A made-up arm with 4 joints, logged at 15 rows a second.
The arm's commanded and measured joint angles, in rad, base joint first. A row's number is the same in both.
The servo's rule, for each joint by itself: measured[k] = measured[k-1] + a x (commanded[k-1-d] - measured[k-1]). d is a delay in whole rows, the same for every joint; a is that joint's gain. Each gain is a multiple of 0.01, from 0.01 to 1. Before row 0 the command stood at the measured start. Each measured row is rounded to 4 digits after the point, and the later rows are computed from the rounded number. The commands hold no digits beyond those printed.
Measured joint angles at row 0: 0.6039, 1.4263, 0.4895, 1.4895
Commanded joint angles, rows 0 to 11: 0.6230, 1.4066, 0.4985, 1.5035; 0.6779, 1.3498, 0.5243, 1.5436; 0.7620, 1.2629, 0.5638, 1.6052; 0.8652, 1.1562, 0.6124, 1.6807; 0.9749, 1.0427, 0.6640, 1.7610; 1.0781, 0.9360, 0.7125, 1.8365; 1.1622, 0.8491, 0.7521, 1.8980; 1.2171, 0.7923, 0.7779, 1.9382; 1.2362, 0.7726, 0.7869, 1.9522; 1.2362, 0.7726, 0.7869, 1.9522; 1.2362, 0.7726, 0.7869, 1.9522; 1.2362, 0.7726, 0.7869, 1.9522
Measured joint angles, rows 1 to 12: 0.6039, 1.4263, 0.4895, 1.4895; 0.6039, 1.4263, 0.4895, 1.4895; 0.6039, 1.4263, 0.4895, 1.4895; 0.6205, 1.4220, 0.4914, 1.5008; 0.6704, 1.4061, 0.4983, 1.5355; 0.7501, 1.3746, 0.5121, 1.5920; 0.8502, 1.3266, 0.5332, 1.6638; 0.9587, 1.2641, 0.5607, 1.7425; 1.0626, 1.1919, 0.5926, 1.8186; 1.1493, 1.1165, 0.6261, 1.8829; 1.2083, 1.0452, 0.6580, 1.9277; 1.2326, 0.9852, 0.6851, 1.9475
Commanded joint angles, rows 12 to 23: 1.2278, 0.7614, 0.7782, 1.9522; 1.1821, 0.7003, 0.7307, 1.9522; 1.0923, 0.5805, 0.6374, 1.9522; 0.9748, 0.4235, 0.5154, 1.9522; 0.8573, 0.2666, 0.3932, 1.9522; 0.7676, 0.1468, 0.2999, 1.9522; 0.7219, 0.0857, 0.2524, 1.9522; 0.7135, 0.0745, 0.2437, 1.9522; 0.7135, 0.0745, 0.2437, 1.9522; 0.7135, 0.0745, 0.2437, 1.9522; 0.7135, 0.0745, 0.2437, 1.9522; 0.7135, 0.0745, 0.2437, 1.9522
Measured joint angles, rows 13 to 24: 1.2357, 0.9384, 0.7065, 1.9513; 1.2361, 0.9019, 0.7234, 1.9520; 1.2362, 0.8735, 0.7367, 1.9522; 1.2289, 0.8488, 0.7454, 1.9522; 1.1882, 0.8161, 0.7423, 1.9522; 1.1048, 0.7643, 0.7203, 1.9522; 0.9917, 0.6893, 0.6773, 1.9522; 0.8748, 0.5963, 0.6176, 1.9522; 0.7815, 0.4974, 0.5509, 1.9522; 0.7296, 0.4068, 0.4882, 1.9522; 0.7156, 0.3337, 0.4369, 1.9522; 0.7138, 0.2767, 0.3963, 1.9522
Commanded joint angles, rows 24 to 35: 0.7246, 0.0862, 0.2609, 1.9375; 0.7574, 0.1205, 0.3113, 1.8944; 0.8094, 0.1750, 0.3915, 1.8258; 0.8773, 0.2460, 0.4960, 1.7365; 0.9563, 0.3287, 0.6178, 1.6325; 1.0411, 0.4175, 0.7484, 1.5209; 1.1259, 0.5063, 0.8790, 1.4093; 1.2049, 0.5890, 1.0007, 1.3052; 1.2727, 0.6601, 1.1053, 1.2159; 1.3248, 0.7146, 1.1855, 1.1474; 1.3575, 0.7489, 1.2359, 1.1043; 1.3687, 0.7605, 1.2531, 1.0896
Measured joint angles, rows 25 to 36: 0.7135, 0.2322, 0.3643, 1.9522; 0.7135, 0.1975, 0.3390, 1.9522; 0.7135, 0.1704, 0.3190, 1.9522; 0.7232, 0.1519, 0.3068, 1.9403; 0.7530, 0.1450, 0.3077, 1.9031; 0.8021, 0.1516, 0.3253, 1.8405; 0.8675, 0.1724, 0.3611, 1.7563; 0.9448, 0.2068, 0.4150, 1.6560; 1.0286, 0.2532, 0.4850, 1.5466; 1.1133, 0.3089, 0.5677, 1.4354; 1.1930, 0.3705, 0.6586, 1.3299; 1.2623, 0.4342, 0.7524, 1.2376
